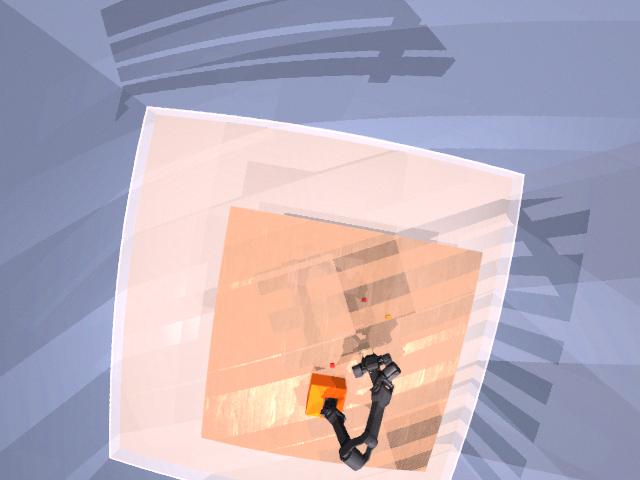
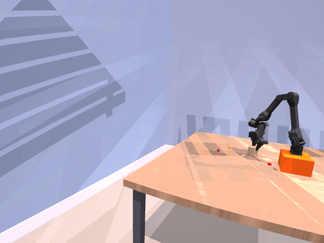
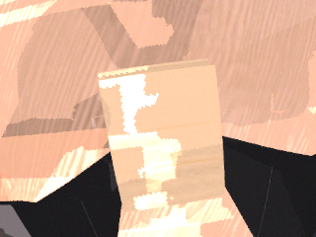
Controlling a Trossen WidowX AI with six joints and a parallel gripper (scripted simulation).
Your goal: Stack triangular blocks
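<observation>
My gripper tip is now 10 mm below the tan triangular block. From my gripper tip the other things lie so: small orange cube 190 mm ahead, 70 mm to the right, 40 mm below.
</observation>
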